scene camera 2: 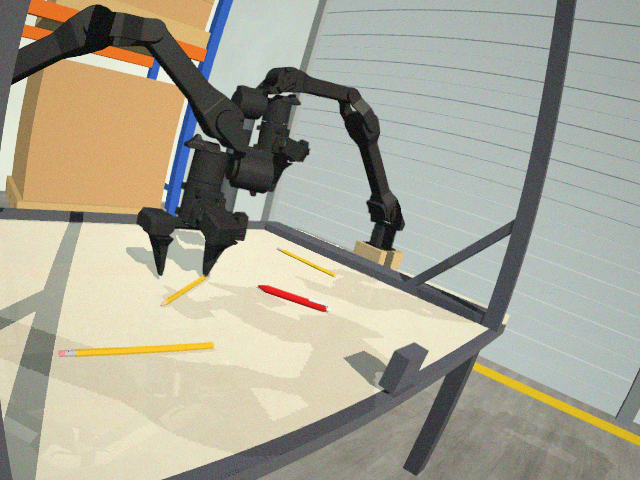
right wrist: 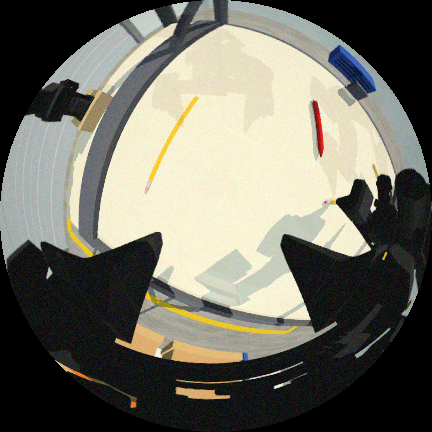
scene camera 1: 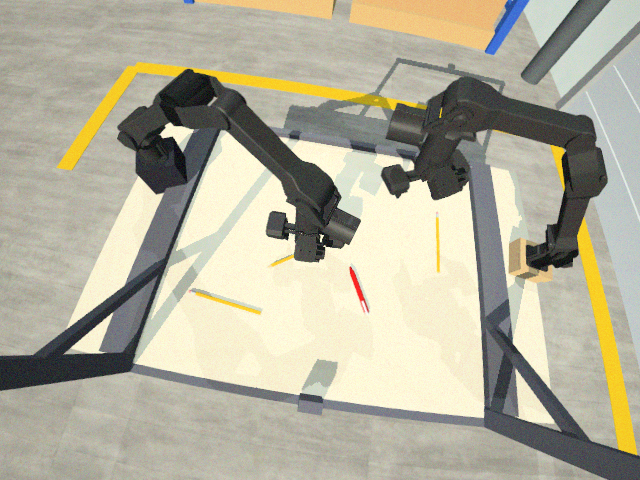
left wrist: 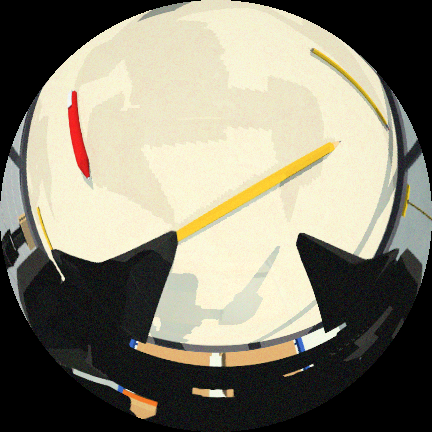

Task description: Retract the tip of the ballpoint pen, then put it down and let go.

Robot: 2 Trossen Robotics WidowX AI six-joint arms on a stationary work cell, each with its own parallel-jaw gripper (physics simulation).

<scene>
The right gripper is open, with nothing in its grasp. Also in view: a yellow pencil.
</scene>
